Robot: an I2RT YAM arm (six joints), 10 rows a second.
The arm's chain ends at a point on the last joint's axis. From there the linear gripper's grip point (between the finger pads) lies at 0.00 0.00 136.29 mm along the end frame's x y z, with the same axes.
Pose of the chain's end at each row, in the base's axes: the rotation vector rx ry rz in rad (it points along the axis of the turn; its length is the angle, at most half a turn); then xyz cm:
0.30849, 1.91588, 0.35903, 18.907, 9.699, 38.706
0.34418, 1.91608, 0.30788, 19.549, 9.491, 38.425
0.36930, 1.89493, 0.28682, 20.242, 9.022, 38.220
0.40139, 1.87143, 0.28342, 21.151, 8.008, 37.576
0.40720, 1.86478, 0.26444, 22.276, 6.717, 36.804
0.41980, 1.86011, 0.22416, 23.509, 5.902, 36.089
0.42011, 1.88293, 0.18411, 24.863, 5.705, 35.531
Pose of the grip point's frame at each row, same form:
0.30849, 1.91588, 0.35903, 31.619, 11.089, 33.993
0.34418, 1.91608, 0.30788, 32.269, 10.175, 33.578
0.36930, 1.89493, 0.28682, 33.045, 9.296, 33.556
0.40139, 1.87143, 0.28342, 34.031, 7.984, 33.120
0.40720, 1.86478, 0.26444, 35.171, 6.459, 32.398
0.41980, 1.86011, 0.22416, 36.383, 5.171, 31.675
0.42011, 1.88293, 0.18411, 37.603, 4.657, 30.805

